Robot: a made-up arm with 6 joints.
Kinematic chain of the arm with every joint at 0, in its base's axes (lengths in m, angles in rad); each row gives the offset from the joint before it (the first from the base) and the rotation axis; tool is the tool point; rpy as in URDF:
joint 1: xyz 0 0 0.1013 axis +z
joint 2: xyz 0 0 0 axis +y
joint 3: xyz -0.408 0 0.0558 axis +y
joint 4: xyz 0.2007 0 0.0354 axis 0.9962 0 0.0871
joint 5: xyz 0 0 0 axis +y
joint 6: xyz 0.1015 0 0.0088 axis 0.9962 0 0.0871
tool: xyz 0 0 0 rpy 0 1.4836 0
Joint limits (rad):
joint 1: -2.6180..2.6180
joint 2: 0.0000..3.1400
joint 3: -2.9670..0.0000
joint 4: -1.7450..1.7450
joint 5: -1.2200..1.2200
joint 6: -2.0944..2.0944
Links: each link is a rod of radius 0.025 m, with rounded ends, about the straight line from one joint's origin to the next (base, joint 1, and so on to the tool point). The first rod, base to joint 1, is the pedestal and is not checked.
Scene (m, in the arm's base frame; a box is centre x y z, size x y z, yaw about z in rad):
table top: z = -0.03
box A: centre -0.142 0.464 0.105 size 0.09 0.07 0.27 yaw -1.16
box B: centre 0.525 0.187 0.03 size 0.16 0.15 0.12 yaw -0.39
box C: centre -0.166 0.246 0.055 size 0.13 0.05 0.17 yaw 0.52
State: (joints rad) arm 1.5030 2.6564 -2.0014 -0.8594 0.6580 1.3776
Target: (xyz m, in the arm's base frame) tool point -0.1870 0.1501 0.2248
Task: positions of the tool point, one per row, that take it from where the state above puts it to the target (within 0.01 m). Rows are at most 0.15 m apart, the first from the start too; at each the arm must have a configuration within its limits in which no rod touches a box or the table.
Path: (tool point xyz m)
1: -0.0017 0.5899 0.1736
2: -0.0814 0.5395 0.2678
3: -0.1420 0.4640 0.3495
4: -0.1912 0.3944 0.3003
5: -0.2153 0.3123 0.2617
6: -0.2131 0.2278 0.2361
7: -0.1870 0.1501 0.2248

